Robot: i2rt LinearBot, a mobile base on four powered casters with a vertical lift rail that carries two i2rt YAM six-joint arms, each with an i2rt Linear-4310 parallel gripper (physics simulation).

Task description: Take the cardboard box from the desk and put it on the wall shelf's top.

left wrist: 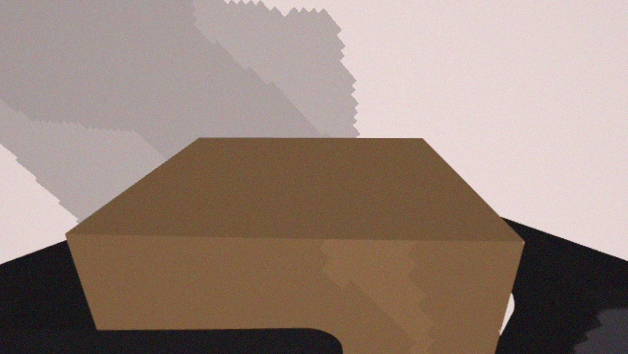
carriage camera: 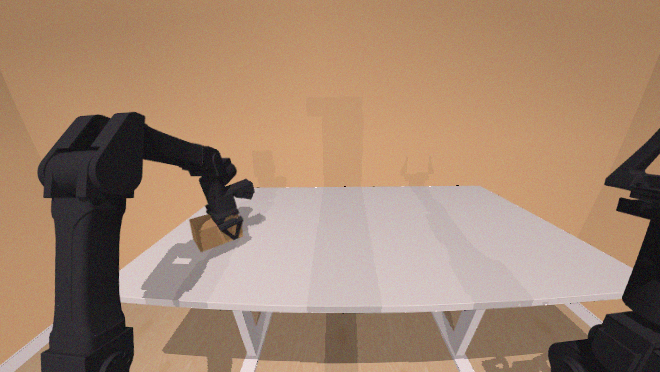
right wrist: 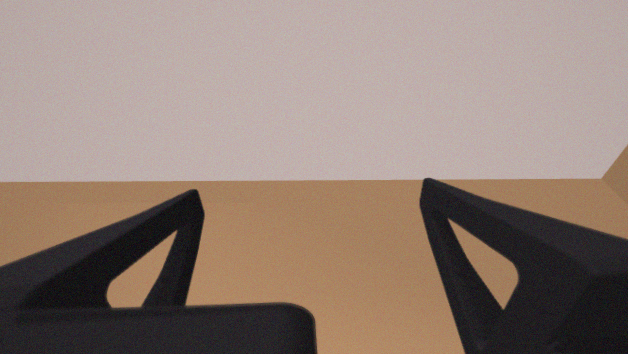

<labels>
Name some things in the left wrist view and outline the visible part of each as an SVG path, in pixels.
My left gripper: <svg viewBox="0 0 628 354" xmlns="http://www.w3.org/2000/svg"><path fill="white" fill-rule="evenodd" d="M0 264L0 354L343 354L342 345L336 337L325 331L312 328L97 330L67 240ZM501 217L525 243L511 292L514 299L514 310L501 336L499 336L495 354L628 354L628 261Z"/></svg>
A brown cardboard box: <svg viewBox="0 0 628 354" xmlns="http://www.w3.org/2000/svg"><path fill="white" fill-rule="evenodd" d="M65 233L97 330L312 328L325 331L336 337L342 345L343 354L495 354L525 243L423 138L198 138Z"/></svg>
</labels>
